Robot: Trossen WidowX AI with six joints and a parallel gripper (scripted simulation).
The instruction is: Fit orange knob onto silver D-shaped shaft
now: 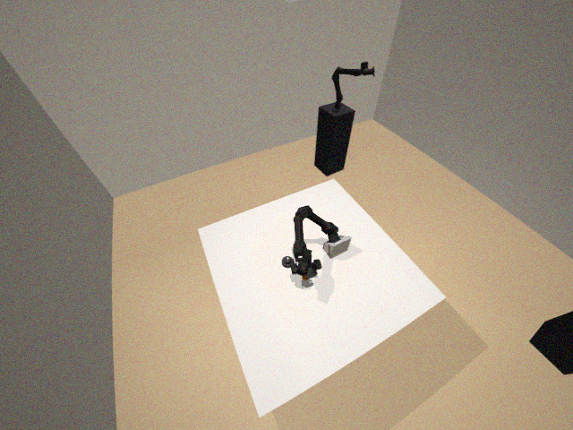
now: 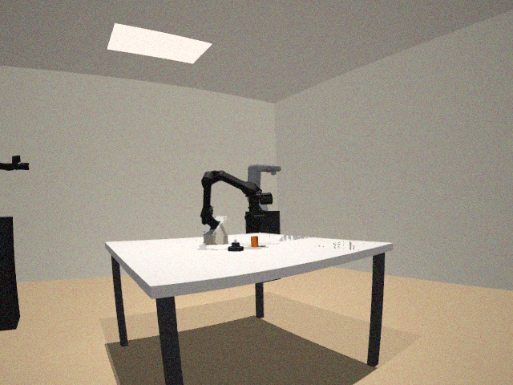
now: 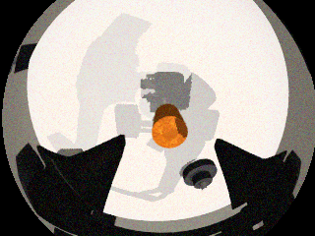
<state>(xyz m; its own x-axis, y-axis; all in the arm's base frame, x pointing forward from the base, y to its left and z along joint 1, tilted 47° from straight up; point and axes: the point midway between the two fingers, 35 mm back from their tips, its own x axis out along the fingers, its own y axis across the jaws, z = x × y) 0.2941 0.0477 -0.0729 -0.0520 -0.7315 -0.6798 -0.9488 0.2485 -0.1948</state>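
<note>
Right now the orange knob is 40 mm below my gripper tip. Also, from my gripper tip: dark round pedestal (160 mm to the right, 50 mm below, 40 mm ahead).
</note>
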